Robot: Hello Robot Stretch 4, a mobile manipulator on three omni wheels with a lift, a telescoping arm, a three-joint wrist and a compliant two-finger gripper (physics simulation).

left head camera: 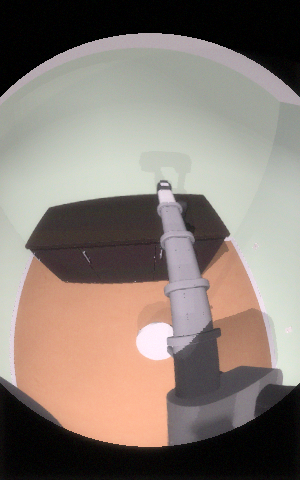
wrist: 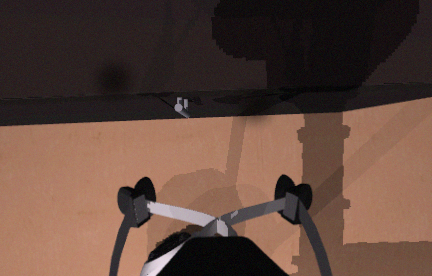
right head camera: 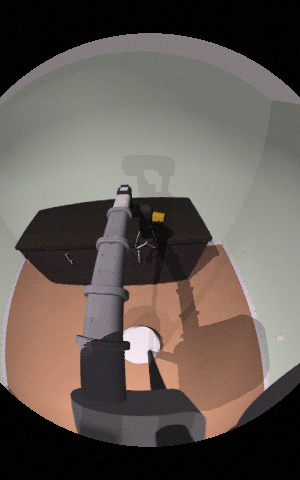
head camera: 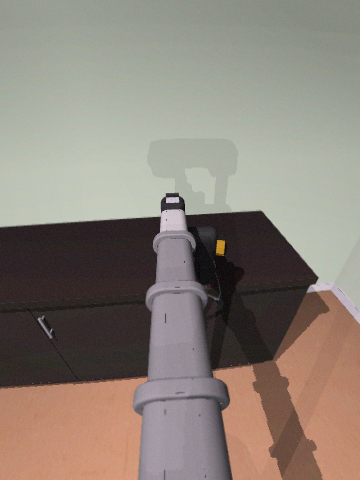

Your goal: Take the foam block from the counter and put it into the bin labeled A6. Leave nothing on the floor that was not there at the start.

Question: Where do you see a dark counter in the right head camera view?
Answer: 59, 241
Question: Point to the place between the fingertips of my gripper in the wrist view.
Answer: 215, 191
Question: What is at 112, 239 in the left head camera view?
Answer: A dark counter.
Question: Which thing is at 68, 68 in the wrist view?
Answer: A dark counter.
